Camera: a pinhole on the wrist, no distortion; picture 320 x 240 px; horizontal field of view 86.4 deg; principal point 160.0 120.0 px. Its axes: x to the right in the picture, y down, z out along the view. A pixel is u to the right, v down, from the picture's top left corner.
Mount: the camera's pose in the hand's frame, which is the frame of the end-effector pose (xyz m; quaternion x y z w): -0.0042 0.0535 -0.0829 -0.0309 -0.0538 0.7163 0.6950
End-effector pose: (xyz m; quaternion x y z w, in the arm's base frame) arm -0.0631 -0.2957 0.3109 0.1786 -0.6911 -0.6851 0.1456
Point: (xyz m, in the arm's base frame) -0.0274 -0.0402 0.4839
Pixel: 233 182
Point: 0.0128 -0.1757 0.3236
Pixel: 124 219
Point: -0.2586 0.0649 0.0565
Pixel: 63 93
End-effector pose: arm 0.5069 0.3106 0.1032 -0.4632 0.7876 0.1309 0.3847
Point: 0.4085 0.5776 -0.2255
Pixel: 262 50
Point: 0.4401 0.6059 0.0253
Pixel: 274 163
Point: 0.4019 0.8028 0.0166
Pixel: 308 192
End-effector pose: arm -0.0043 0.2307 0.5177 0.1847 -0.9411 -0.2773 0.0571
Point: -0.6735 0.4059 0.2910
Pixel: outside the picture
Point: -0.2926 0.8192 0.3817
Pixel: 301 80
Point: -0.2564 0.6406 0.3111
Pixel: 245 69
